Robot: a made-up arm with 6 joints.
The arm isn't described. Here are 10 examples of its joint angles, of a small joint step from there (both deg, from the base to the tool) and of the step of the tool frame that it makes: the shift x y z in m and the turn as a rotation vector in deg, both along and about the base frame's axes.
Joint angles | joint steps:
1: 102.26 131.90 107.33 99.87 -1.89 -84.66 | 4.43 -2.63 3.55 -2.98 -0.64 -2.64
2: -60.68 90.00 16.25 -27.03 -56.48 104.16 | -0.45 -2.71 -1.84 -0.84 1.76 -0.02
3: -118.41 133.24 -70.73 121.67 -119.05 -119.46 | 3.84 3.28 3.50 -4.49 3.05 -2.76
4: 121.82 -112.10 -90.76 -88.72 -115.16 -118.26 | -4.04 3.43 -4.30 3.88 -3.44 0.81
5: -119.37 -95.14 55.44 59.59 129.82 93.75 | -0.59 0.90 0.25 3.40 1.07 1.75
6: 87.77 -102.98 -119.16 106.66 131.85 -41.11 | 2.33 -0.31 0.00 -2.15 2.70 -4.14
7: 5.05 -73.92 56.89 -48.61 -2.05 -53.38 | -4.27 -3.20 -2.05 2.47 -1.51 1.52
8: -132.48 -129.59 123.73 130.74 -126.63 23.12 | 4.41 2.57 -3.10 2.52 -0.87 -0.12
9: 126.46 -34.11 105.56 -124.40 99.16 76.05 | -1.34 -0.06 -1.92 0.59 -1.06 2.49
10: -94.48 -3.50 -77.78 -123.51 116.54 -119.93 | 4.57 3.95 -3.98 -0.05 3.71 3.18
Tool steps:
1: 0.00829 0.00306 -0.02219 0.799 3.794 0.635
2: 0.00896 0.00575 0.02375 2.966 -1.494 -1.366
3: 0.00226 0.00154 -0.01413 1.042 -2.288 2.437
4: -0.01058 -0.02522 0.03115 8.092 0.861 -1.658
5: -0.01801 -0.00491 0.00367 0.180 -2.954 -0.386
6: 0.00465 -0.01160 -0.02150 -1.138 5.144 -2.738
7: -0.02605 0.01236 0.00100 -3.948 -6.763 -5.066
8: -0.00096 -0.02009 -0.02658 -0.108 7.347 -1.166
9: -0.00501 -0.00782 -0.01150 1.076 -2.809 -1.214
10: 0.03082 0.01331 0.01665 -0.569 -0.284 3.211
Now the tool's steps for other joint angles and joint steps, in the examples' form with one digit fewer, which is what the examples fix.
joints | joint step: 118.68 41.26 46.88 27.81 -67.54 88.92 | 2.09 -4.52 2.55 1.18 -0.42 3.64
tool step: -0.0299 -0.0312 -0.0179 -7.57 5.54 4.60
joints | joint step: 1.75 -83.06 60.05 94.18 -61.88 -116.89 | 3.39 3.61 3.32 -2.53 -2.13 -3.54
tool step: -0.0040 0.0206 -0.0157 1.54 8.25 7.49
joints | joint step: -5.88 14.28 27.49 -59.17 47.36 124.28 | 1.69 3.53 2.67 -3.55 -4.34 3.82
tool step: 0.0006 0.0375 -0.0147 -4.37 -1.23 8.37
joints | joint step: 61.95 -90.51 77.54 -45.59 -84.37 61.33 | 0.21 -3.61 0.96 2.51 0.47 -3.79
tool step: -0.0026 0.0143 0.0092 -1.37 0.46 -2.51
